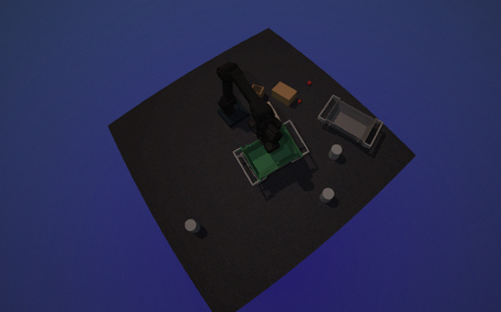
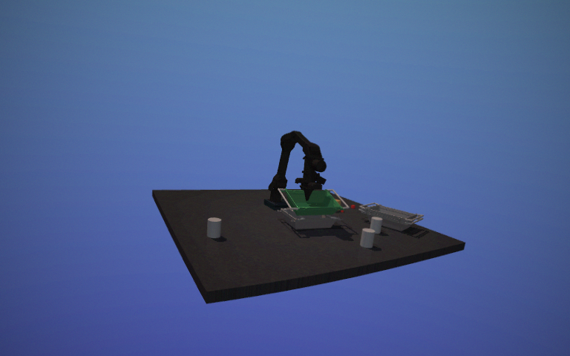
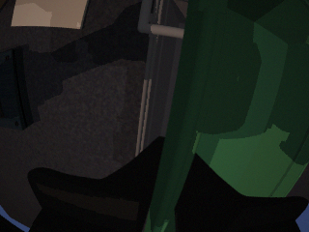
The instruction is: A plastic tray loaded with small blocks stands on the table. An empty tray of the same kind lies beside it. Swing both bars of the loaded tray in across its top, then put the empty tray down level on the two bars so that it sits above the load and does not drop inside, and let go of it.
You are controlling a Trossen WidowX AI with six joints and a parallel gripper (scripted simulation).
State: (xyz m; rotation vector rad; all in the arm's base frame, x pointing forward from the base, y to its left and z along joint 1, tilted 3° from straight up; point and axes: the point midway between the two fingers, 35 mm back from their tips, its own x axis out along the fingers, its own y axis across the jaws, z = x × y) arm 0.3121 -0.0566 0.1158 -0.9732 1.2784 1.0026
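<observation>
The green tray lies 7 cm ahead of my gripper tip, 2 cm to the right of it and 1 cm above it. Also, from my gripper tip: beige sheet 18 cm to the left, 14 cm behind, 11 cm below.
</observation>
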